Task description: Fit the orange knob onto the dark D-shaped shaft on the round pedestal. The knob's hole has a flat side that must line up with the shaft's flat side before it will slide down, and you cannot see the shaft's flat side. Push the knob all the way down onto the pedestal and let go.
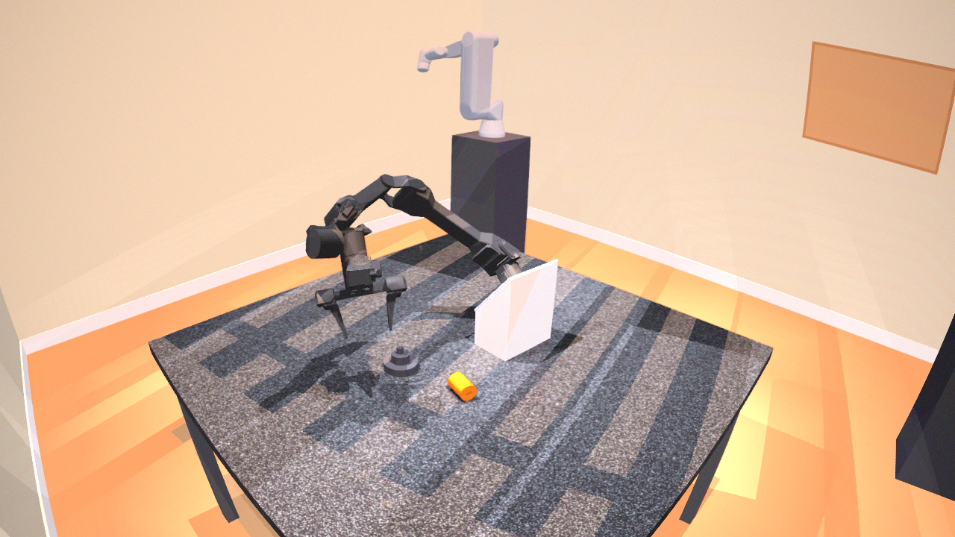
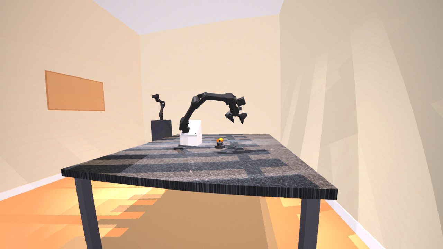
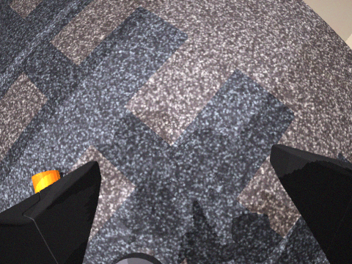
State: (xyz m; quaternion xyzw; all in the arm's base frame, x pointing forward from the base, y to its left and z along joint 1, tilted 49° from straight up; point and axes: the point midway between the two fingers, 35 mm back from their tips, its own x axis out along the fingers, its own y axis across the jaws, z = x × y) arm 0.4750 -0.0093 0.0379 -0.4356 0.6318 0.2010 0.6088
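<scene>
My gripper tip is now 180 mm past the orange knob, 100 mm to the right of it and 170 mm above it. Also, from my gripper tip: round pedestal (150 mm behind, 80 mm to the right, 160 mm below).
</scene>
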